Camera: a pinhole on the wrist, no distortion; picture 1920 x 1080 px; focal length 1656.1 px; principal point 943.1 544.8 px. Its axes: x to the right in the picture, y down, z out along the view. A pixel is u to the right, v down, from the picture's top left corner.
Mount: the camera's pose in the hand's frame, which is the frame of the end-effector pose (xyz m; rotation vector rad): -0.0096 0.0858 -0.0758 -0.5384 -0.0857 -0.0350
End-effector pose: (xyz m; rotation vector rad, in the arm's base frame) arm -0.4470 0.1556 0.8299 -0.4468 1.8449 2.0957
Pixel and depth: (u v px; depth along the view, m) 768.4 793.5 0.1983
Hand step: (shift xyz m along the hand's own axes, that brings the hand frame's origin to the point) -0.0431 0.2134 0.0767
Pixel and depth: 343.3 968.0 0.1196
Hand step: -0.0597 0.1739 0.0069
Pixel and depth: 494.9 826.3 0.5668
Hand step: -0.1980 0.4612 0.3457
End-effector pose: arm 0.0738 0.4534 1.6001 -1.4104 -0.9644 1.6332
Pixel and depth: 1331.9 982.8 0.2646
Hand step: 0.0370 0.2810 0.1204
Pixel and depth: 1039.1 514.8 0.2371
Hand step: -0.0133 0.2037 0.1304
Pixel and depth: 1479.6 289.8 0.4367
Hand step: 0.0960 0.2508 0.3448
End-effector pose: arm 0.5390 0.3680 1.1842 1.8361 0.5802 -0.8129
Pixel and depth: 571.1 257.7 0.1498
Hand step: -0.0554 0.1408 0.0625
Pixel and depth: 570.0 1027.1 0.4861
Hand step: -0.1459 0.4581 0.2576
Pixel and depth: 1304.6 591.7 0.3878
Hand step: 0.0473 0.2934 0.2579
